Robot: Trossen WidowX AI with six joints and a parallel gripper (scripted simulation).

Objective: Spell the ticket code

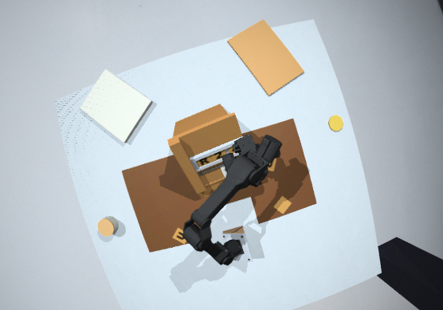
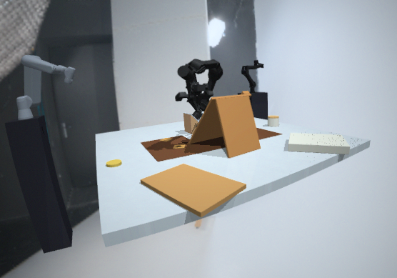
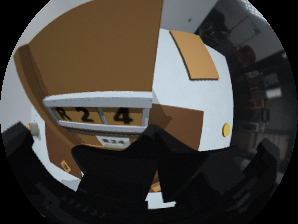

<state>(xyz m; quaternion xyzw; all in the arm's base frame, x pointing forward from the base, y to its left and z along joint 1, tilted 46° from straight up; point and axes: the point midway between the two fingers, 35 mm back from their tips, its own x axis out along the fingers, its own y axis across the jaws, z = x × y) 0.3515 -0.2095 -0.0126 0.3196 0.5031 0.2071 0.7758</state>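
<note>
My gripper tip is 6 cm past the white ticket, 7 cm to the right of it and 10 cm above it. Round my gripper tip: brown mat (17 cm behind, 15 cm to the left, 18 cm below); then orange slab (34 cm ahead, 22 cm to the right, 18 cm below); then cream slab (35 cm ahead, 47 cm to the left, 17 cm below).
</note>
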